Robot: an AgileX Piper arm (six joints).
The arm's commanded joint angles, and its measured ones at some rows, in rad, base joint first. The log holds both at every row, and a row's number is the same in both.
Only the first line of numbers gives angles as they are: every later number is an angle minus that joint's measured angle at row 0.
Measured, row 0:
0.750, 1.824, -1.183, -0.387, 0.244, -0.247
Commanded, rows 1 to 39:
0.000, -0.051, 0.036, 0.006, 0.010, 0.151
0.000, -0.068, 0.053, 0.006, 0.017, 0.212
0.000, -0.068, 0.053, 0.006, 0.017, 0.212
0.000, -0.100, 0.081, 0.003, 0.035, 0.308
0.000, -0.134, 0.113, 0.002, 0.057, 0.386
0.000, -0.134, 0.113, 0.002, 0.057, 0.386
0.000, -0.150, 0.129, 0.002, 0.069, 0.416
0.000, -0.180, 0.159, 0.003, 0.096, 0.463
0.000, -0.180, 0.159, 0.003, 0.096, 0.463
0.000, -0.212, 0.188, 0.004, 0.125, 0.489
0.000, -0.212, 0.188, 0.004, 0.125, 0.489
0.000, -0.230, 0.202, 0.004, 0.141, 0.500
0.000, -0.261, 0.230, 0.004, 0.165, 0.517
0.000, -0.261, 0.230, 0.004, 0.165, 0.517
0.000, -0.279, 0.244, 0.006, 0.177, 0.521
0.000, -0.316, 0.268, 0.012, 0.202, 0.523
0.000, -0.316, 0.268, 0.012, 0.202, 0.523
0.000, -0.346, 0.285, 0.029, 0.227, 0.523
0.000, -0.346, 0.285, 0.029, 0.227, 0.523
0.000, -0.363, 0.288, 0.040, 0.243, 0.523
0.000, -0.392, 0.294, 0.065, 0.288, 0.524
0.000, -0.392, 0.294, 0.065, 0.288, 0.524
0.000, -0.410, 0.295, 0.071, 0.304, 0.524
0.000, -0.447, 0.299, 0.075, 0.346, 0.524
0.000, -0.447, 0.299, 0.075, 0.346, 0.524
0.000, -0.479, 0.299, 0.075, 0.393, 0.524
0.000, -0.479, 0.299, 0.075, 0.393, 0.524
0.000, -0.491, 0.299, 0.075, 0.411, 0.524
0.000, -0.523, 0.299, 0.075, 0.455, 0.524
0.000, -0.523, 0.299, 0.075, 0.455, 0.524
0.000, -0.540, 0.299, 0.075, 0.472, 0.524
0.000, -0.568, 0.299, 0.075, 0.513, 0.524
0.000, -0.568, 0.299, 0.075, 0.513, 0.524
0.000, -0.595, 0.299, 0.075, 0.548, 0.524
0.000, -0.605, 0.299, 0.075, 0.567, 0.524
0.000, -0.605, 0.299, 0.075, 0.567, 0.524
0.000, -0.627, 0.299, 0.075, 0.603, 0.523
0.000, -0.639, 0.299, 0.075, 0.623, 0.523
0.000, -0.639, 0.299, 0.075, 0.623, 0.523
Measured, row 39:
0.000, -0.609, 0.292, 0.075, 0.568, 0.515
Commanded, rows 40 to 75:
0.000, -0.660, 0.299, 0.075, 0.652, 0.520
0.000, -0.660, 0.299, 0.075, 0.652, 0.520
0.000, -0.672, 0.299, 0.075, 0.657, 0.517
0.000, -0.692, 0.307, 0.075, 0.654, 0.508
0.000, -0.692, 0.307, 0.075, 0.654, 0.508
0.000, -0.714, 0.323, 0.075, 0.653, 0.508
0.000, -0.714, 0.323, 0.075, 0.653, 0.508
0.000, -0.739, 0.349, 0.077, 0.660, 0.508
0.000, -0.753, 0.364, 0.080, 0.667, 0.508
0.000, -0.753, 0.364, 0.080, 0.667, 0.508
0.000, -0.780, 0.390, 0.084, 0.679, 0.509
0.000, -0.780, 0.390, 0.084, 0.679, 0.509
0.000, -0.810, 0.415, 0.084, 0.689, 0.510
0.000, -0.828, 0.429, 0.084, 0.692, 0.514
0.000, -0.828, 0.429, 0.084, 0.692, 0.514
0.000, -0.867, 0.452, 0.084, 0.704, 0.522
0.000, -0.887, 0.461, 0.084, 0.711, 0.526
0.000, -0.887, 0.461, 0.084, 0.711, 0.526
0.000, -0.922, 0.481, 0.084, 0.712, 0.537
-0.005, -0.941, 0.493, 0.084, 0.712, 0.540
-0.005, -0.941, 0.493, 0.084, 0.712, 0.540
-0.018, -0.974, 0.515, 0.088, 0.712, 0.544
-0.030, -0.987, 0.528, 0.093, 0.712, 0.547
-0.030, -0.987, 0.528, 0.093, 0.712, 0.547
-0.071, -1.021, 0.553, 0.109, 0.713, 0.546
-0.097, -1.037, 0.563, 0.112, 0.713, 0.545
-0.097, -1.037, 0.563, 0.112, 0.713, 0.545
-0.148, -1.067, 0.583, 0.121, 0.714, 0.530
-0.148, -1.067, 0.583, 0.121, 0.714, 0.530
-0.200, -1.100, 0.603, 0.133, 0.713, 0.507
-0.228, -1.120, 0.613, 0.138, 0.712, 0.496
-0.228, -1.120, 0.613, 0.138, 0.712, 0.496
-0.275, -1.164, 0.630, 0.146, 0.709, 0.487
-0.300, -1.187, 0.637, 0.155, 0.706, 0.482
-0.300, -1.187, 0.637, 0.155, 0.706, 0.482
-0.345, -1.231, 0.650, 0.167, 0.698, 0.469
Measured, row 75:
-0.292, -1.178, 0.632, 0.151, 0.706, 0.498
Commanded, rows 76 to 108:
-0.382, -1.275, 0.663, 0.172, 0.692, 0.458
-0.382, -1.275, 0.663, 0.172, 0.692, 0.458
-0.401, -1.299, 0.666, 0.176, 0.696, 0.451
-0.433, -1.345, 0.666, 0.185, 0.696, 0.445
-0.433, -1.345, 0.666, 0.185, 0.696, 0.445
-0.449, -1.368, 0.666, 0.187, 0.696, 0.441
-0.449, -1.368, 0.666, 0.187, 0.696, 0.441
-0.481, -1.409, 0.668, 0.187, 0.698, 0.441
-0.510, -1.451, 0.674, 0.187, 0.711, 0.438
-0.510, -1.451, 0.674, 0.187, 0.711, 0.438
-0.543, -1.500, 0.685, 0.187, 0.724, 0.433
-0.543, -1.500, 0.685, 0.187, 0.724, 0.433
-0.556, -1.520, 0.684, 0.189, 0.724, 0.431
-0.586, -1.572, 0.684, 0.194, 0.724, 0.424
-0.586, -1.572, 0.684, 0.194, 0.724, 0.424
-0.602, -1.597, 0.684, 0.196, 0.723, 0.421
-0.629, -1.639, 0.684, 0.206, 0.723, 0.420
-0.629, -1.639, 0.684, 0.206, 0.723, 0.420
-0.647, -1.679, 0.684, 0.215, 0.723, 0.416
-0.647, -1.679, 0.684, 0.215, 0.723, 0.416
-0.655, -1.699, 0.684, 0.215, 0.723, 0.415
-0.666, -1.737, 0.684, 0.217, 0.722, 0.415
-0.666, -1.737, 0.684, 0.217, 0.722, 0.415
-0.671, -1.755, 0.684, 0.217, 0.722, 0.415
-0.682, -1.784, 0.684, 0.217, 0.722, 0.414
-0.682, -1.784, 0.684, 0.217, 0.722, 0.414
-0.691, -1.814, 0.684, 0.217, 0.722, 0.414
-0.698, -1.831, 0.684, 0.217, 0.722, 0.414
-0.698, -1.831, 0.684, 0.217, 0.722, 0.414
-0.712, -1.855, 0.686, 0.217, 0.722, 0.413
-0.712, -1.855, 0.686, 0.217, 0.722, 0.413
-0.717, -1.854, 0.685, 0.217, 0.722, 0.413
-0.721, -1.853, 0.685, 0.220, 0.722, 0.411
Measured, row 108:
-0.710, -1.828, 0.684, 0.217, 0.727, 0.428
